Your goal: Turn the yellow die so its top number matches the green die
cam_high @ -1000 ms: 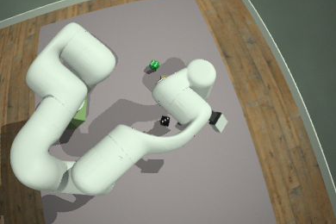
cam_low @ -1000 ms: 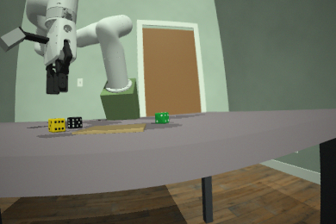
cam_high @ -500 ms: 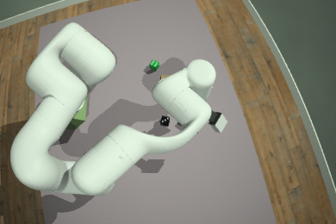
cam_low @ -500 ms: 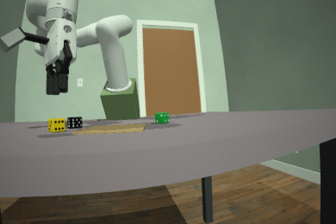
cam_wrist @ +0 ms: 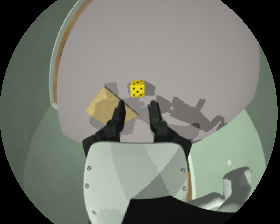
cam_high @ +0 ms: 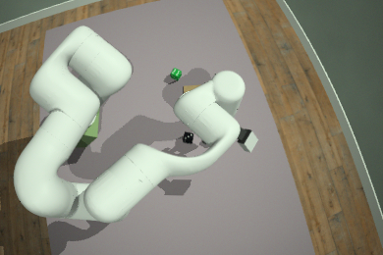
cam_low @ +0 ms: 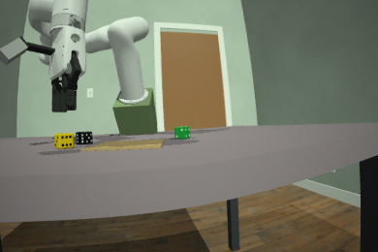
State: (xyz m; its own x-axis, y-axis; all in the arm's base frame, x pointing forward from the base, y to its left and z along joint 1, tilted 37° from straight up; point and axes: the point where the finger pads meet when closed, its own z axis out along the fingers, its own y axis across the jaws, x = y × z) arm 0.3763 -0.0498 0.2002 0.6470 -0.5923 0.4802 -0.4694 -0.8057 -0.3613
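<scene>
Now: the yellow die 8 cm below my hand. Also, from my hand: green die (24 cm to the left, 12 cm behind, 8 cm below); black die (8 cm below, 8 cm behind); mat (13 cm to the left, 9 cm below, 2 cm behind).
</scene>
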